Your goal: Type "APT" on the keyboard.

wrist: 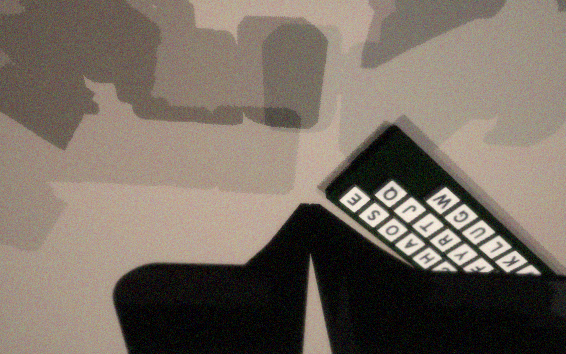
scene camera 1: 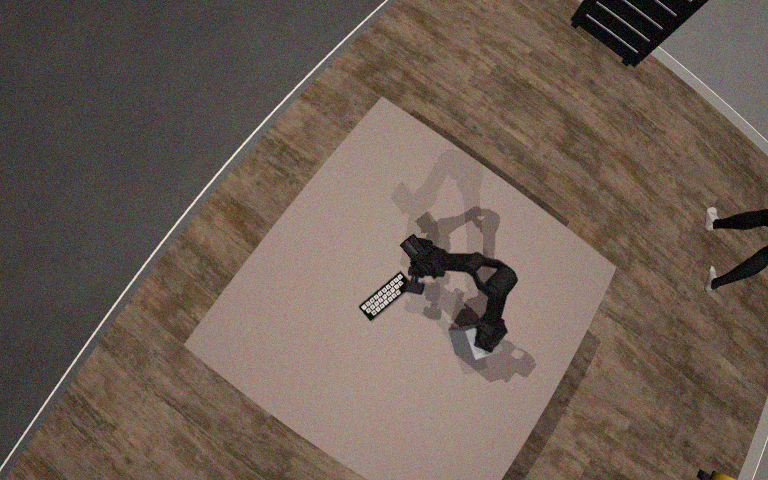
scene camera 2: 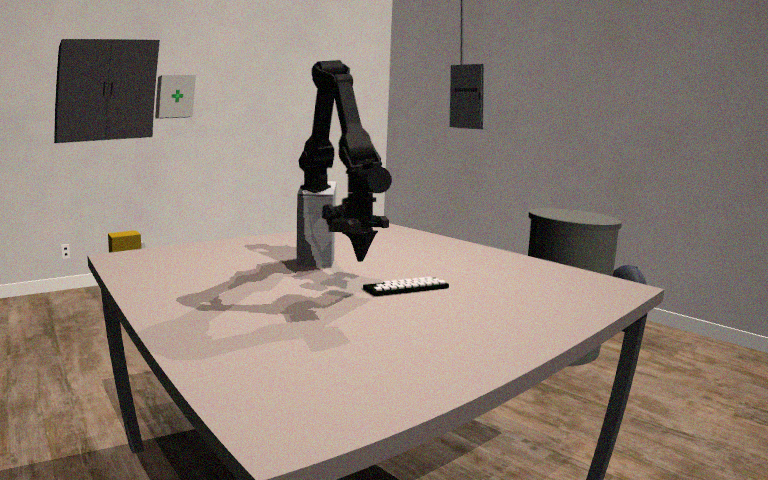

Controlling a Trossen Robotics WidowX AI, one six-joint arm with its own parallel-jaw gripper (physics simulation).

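Places are measured from the arm's base along level axes (x ahead, y left, z up), in centimetres.
Pixels of known places: gripper, fingertip midpoint: (wrist: 308, 213) (scene camera 1: 412, 267) (scene camera 2: 360, 261); arm's base, origin of the base link: (scene camera 1: 485, 340) (scene camera 2: 315, 187).
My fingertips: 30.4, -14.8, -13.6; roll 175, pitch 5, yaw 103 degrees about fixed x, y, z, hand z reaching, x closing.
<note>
Ahead of a thing's pixels: the offset from my fingertips to its middle, as dx, dy, dz. Level surfaces: height alone.
A small black keyboard {+4.3, +12.8, -7.4} (scene camera 1: 382, 296) (scene camera 2: 406, 286) (wrist: 390, 155) with white letter keys lies flat on the table. In the wrist view the A key {+4.8, +9.3, -6.9} (wrist: 411, 243) and the T key {+2.8, +9.7, -6.9} (wrist: 426, 226) show upside down. The P key does not show there; my right finger covers the keyboard's lower part. My gripper (scene camera 2: 360, 259) (wrist: 308, 213) is shut and empty, pointing down. Its tips hang above the table, clear of the keyboard. In the wrist view they appear just outside the keyboard's long edge, below and left of the E key {+2.3, +4.0, -6.9} (wrist: 354, 199).
The pale table {dz -8.2} (scene camera 1: 311, 226) (scene camera 2: 453, 350) carries the arm's grey pedestal (scene camera 2: 315, 226), which stands behind the gripper in scene camera 2. The arm's shadows fall across the table. A grey-green bin (scene camera 2: 572, 240) stands beyond the table. A person's legs (scene camera 1: 741, 219) show at the right in scene camera 1.
</note>
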